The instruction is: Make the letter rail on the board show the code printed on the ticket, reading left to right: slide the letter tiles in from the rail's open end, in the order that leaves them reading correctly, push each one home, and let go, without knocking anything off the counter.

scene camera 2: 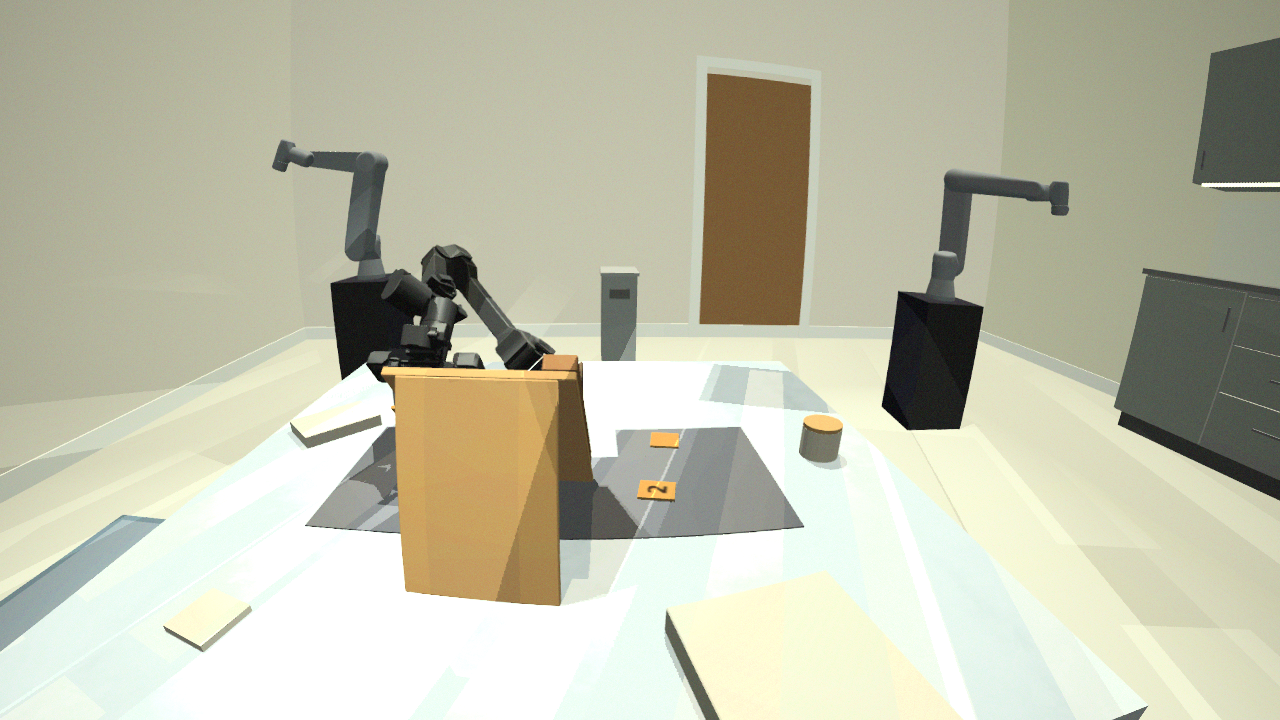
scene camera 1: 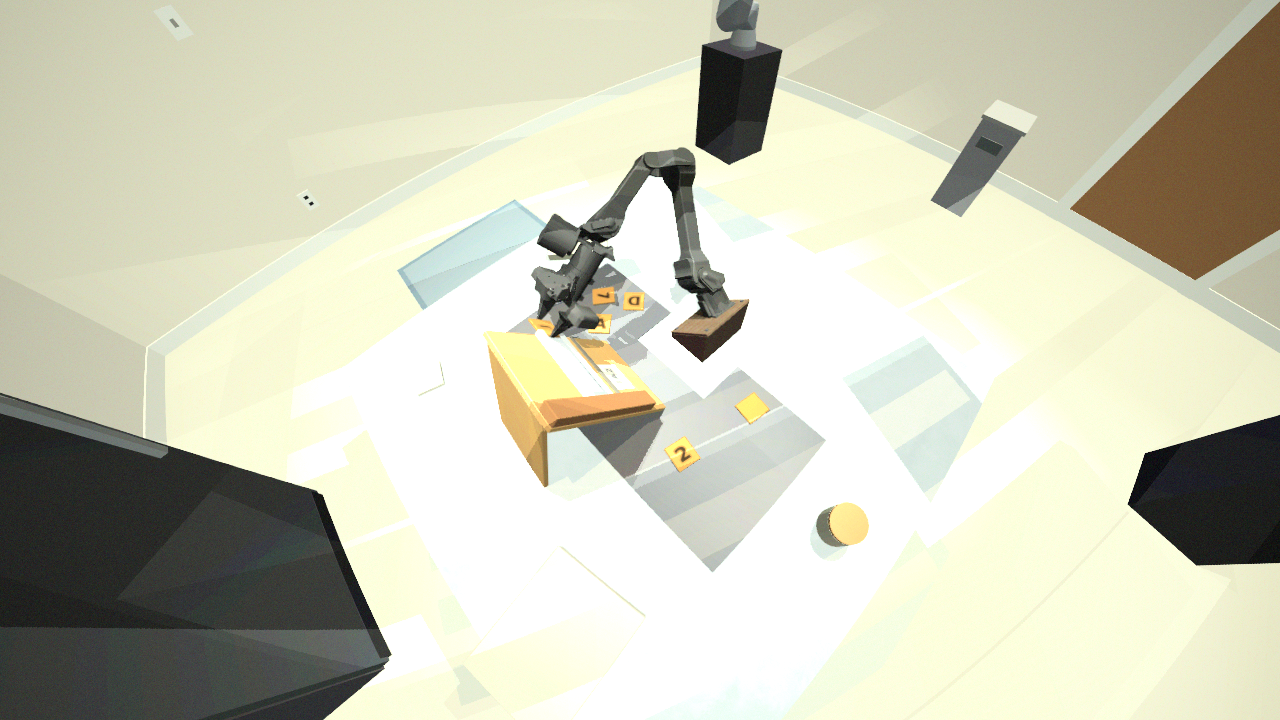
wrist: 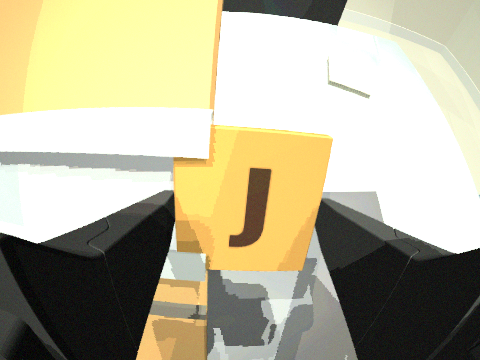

Labels:
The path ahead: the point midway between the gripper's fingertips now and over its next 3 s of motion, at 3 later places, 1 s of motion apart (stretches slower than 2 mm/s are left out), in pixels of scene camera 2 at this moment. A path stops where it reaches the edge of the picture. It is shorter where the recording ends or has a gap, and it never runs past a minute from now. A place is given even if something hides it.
The gripper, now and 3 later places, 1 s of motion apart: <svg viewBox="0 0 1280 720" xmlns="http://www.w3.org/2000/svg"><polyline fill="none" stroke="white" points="414,417 423,418 433,419 444,419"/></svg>

